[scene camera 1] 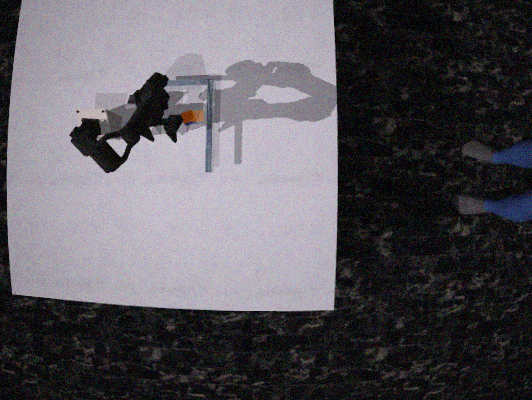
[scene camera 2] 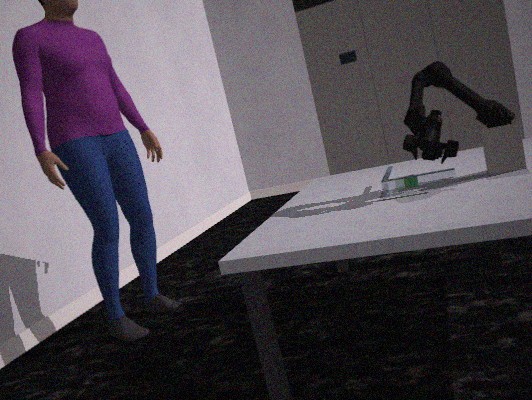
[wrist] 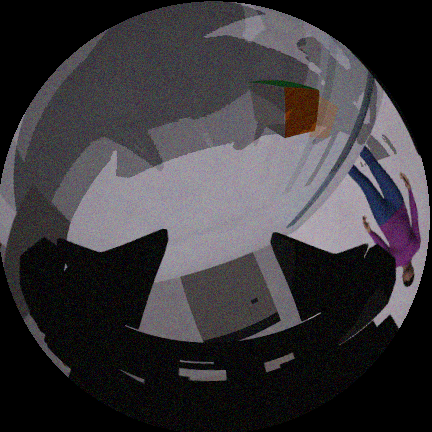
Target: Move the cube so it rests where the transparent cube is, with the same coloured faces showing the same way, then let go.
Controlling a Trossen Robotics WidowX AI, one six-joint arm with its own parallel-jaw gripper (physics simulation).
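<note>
The cube rests on the table. It shows orange with a thin blue edge in scene camera 1, green in scene camera 2, and orange, dark grey and a green sliver in the wrist view. The transparent cube shows in the wrist view as a pale orange patch right beside the cube's orange face; its full outline is hard to make out. My gripper is open and empty. It hangs above the table, apart from the cube, to its left in scene camera 1.
A blue-grey bar stands close beside the cube, joined by a second bar with see-through panels. Arm shadows fall across the white table. A person stands beyond the table's edge.
</note>
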